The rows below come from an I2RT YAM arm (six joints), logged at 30 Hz.
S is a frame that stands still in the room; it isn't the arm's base.
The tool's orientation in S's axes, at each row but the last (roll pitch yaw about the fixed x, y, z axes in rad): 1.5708, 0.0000, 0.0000; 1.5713, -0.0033, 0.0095; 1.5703, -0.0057, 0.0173; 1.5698, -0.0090, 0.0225
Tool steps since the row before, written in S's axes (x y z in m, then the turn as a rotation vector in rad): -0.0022, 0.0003, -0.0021, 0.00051, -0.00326, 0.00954; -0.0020, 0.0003, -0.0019, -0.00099, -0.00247, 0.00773; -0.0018, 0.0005, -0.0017, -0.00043, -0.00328, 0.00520; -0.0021, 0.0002, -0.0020, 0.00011, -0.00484, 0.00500
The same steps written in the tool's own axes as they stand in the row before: -0.0022, -0.0021, -0.0003, 0.00051, 0.00954, 0.00326; -0.0020, -0.0019, -0.0003, -0.00099, 0.00773, 0.00246; -0.0018, -0.0017, -0.0005, -0.00046, 0.00520, 0.00327; -0.0021, -0.0020, -0.0002, 0.00005, 0.00499, 0.00485
